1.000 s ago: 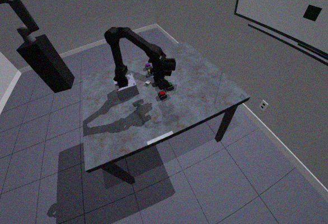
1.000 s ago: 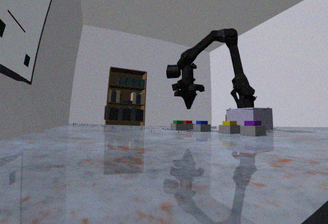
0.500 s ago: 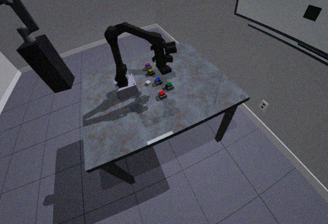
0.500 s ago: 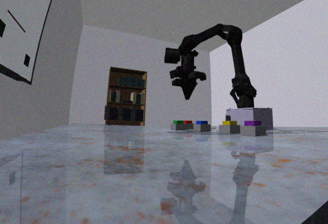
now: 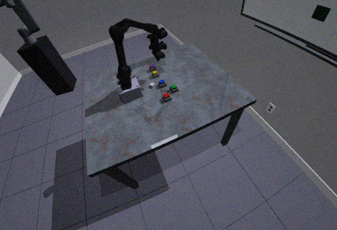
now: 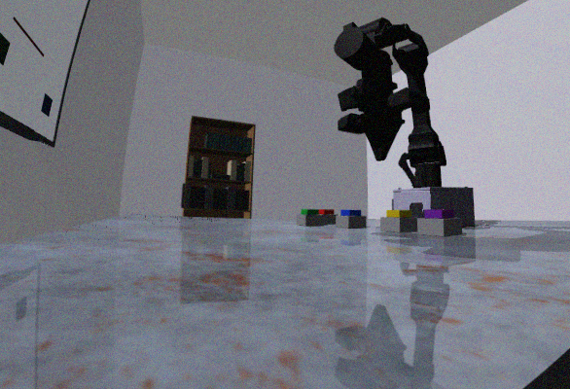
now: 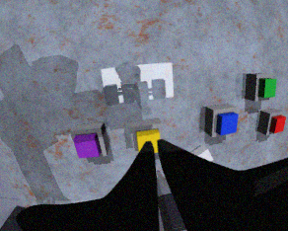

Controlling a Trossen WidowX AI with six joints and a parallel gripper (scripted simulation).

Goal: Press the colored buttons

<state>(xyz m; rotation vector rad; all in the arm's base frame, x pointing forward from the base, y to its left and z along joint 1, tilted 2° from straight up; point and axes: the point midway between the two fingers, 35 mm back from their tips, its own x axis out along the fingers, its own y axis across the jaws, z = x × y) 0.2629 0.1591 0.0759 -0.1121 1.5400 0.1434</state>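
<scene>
My gripper tip is 50 mm past the purple button, 80 mm to the right of it and 90 mm above it. Also, from my gripper tip: small white block 90 mm behind, 120 mm to the right, 120 mm below; blue button 20 mm behind, 140 mm to the right, 90 mm below; yellow button 50 mm behind, 10 mm to the right, 90 mm below.
</scene>
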